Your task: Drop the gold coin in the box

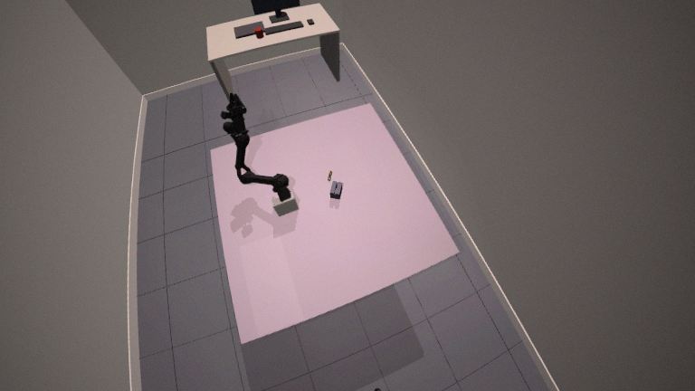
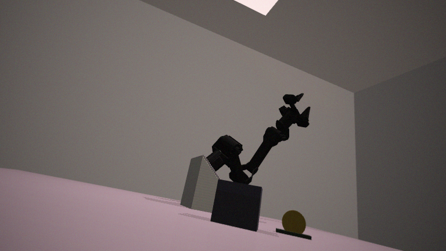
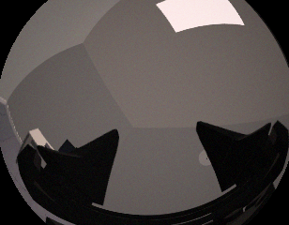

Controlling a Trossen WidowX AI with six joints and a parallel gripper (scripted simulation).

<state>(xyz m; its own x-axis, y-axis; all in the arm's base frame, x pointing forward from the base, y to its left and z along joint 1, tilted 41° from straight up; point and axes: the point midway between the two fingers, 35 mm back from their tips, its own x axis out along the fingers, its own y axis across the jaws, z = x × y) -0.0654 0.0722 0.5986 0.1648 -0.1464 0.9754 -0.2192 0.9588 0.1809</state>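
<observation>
The gold coin is 550 mm below my gripper tip, 380 mm to the right of it and 350 mm ahead of it.
</observation>
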